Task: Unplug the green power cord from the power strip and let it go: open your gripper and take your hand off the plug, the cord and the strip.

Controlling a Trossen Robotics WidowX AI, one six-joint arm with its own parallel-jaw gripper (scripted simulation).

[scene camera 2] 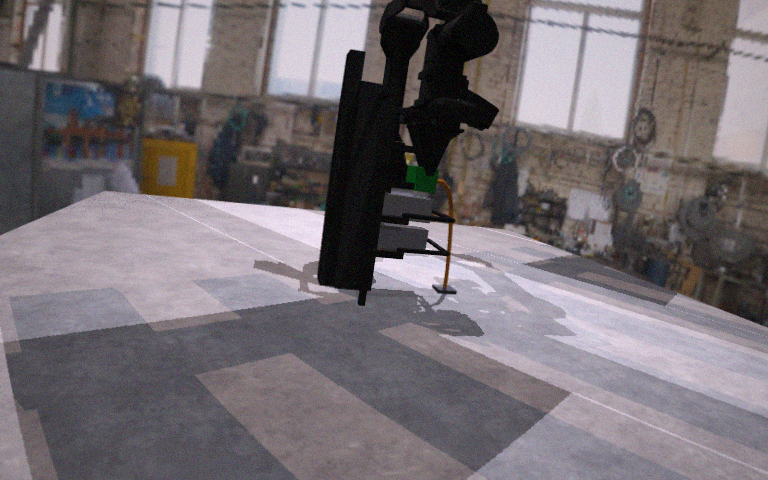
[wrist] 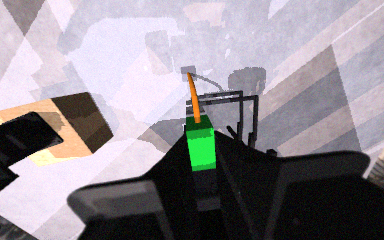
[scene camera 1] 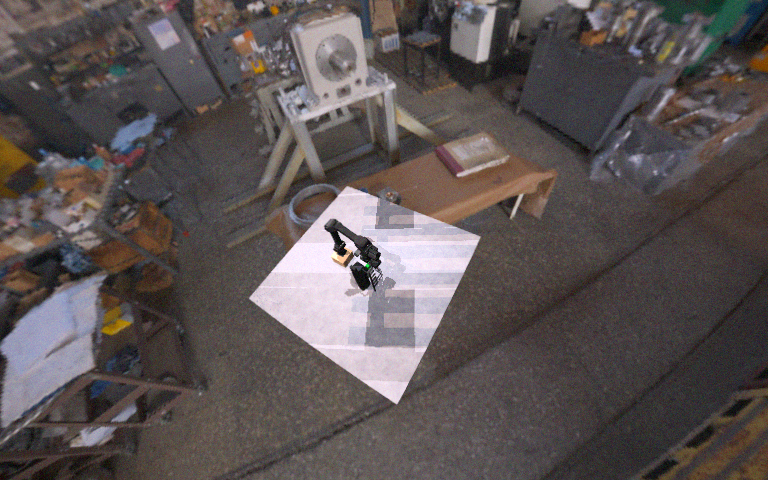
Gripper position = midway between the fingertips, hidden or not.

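Scene camera 2 gives me my gripper point(scene camera 2: 426, 175) together with a green plug point(scene camera 2: 426, 183). In the wrist view I find my gripper point(wrist: 199, 136) again, and the green plug point(wrist: 200, 136) is there as well.
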